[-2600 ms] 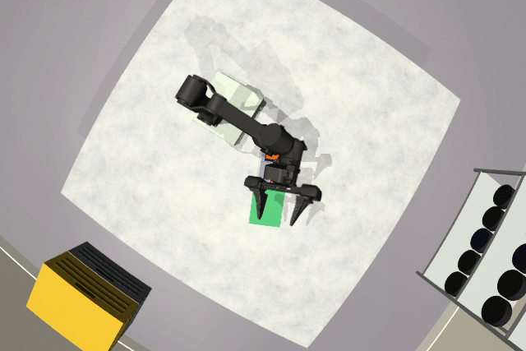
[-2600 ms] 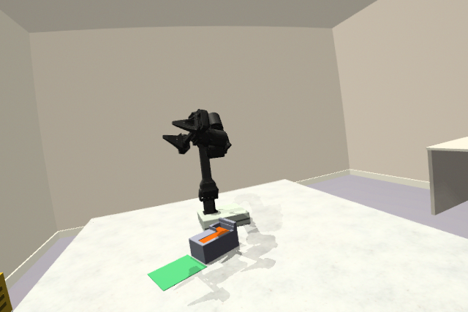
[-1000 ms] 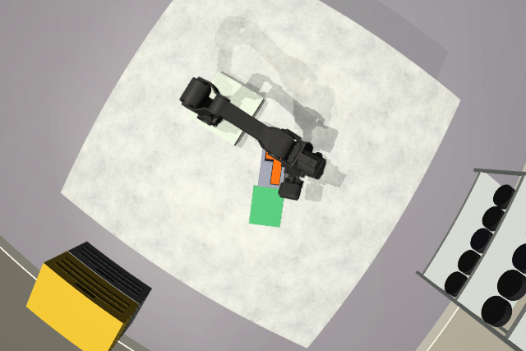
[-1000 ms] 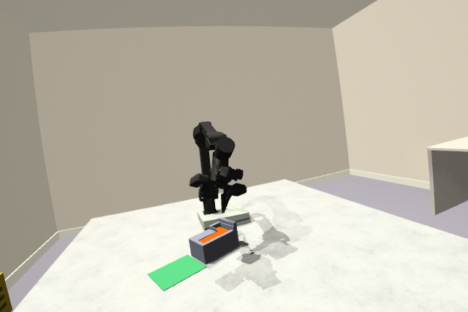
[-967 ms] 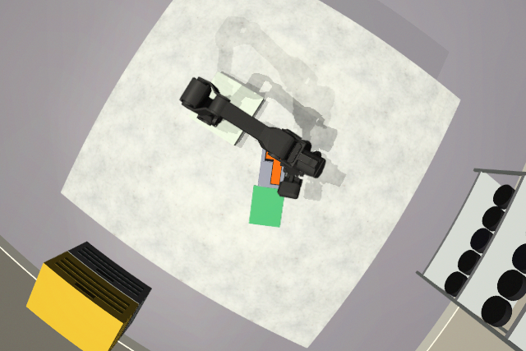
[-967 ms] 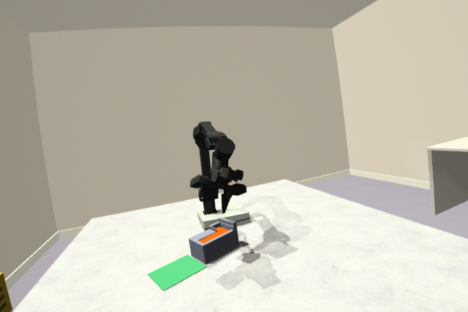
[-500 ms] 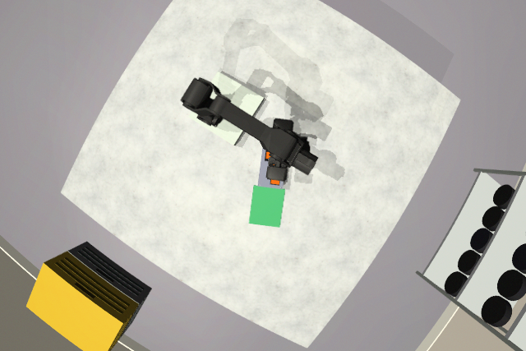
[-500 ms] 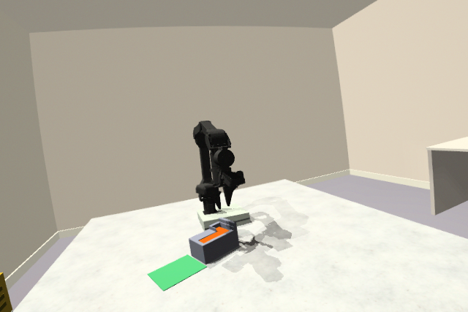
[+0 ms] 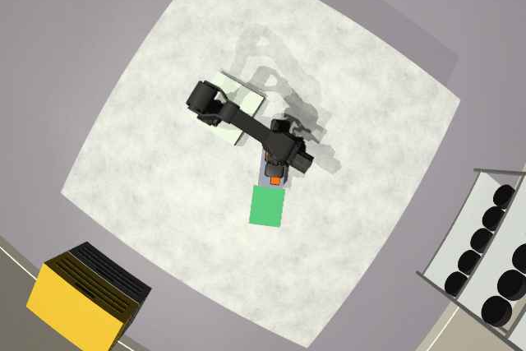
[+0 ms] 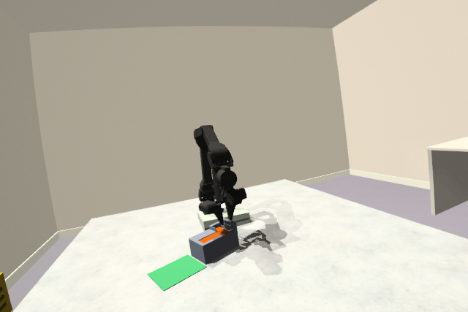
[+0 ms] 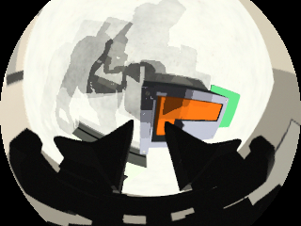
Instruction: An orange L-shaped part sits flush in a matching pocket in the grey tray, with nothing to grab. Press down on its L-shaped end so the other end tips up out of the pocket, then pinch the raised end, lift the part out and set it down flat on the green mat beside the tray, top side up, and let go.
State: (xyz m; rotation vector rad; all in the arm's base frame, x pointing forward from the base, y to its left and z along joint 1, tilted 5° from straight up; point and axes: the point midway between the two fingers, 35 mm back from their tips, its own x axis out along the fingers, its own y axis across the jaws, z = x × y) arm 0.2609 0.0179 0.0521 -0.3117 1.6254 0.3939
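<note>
Right now the orange L-shaped part is 2 cm ahead of my gripper tip, 5 cm to the right of it and 3 cm below it. Round my gripper tip: green mat: 9 cm ahead, 20 cm to the right, 9 cm below.
</note>
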